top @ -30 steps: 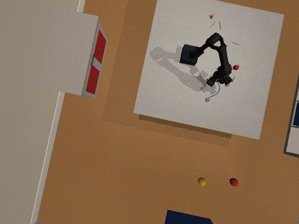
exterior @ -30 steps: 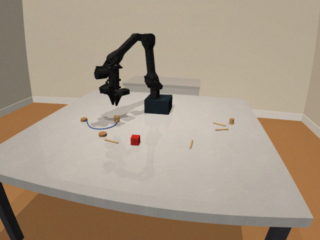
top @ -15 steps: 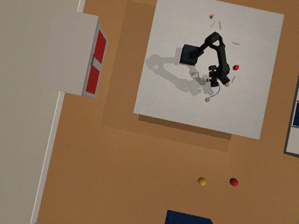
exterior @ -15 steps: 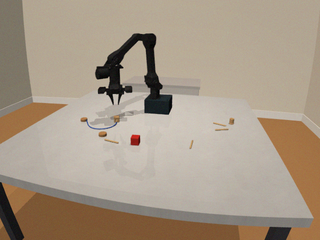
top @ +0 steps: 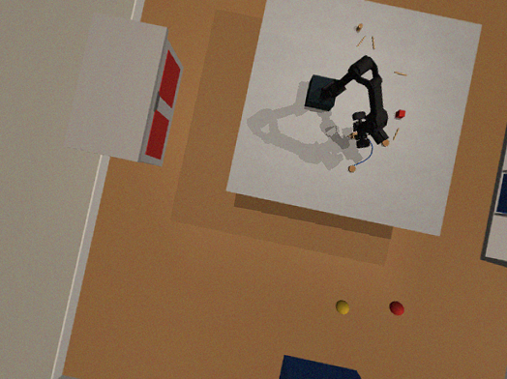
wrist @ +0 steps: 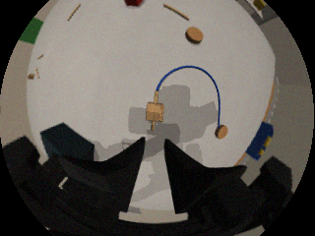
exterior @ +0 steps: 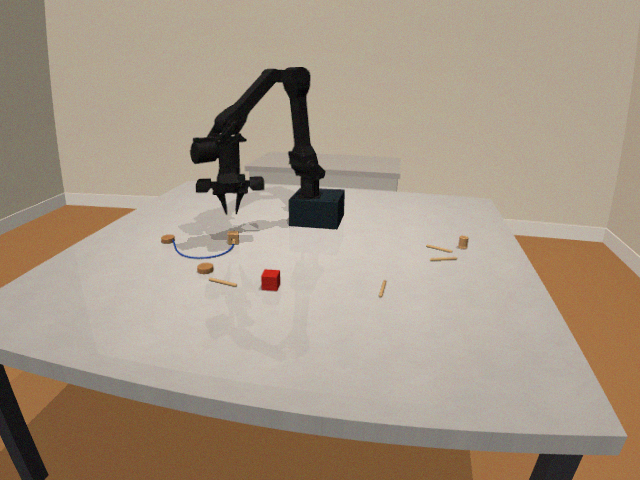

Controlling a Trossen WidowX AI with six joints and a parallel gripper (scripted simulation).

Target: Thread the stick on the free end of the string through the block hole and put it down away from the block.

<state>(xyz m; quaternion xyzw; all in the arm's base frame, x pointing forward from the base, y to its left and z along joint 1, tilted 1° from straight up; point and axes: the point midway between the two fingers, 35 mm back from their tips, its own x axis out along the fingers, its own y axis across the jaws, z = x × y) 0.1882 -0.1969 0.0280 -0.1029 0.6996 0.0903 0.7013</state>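
The wooden block lies 6 cm below my gripper tip, 2 cm ahead of it and 1 cm to the left of it. Round my gripper tip: small wooden cylinder (65 cm to the left, 6 cm below, 3 cm behind); red cube (28 cm ahead, 17 cm to the left, 6 cm below).
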